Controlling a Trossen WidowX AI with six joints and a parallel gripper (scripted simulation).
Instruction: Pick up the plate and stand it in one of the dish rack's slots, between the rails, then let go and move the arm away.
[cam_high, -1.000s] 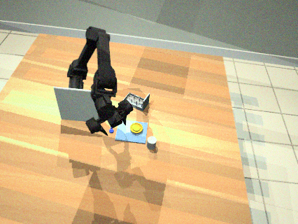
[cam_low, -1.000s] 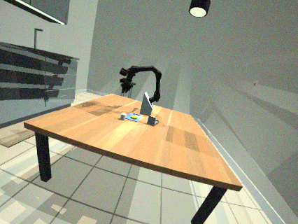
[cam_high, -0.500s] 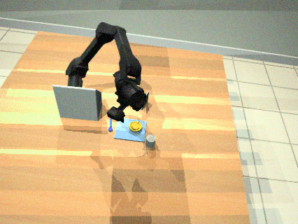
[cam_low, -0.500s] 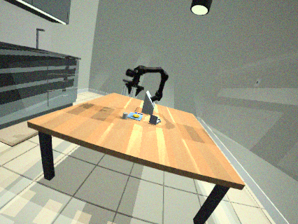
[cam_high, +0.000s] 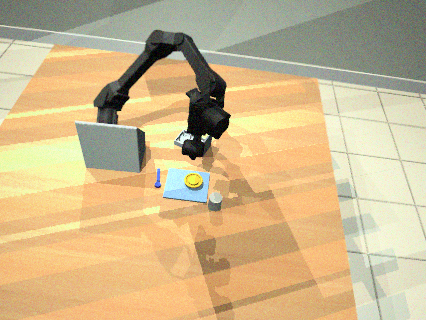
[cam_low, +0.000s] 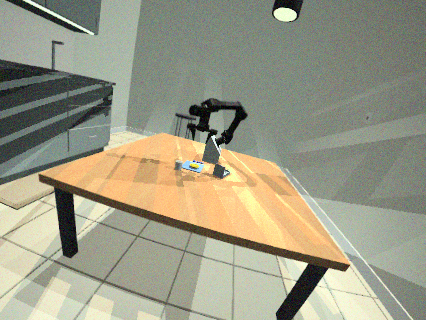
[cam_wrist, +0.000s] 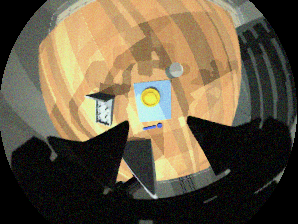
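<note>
Right now the plate is 160 mm below my gripper tip. Round my gripper tip: blue spoon (120 mm behind, 10 mm to the left, 180 mm below); dish rack (190 mm to the left, 160 mm below).
</note>
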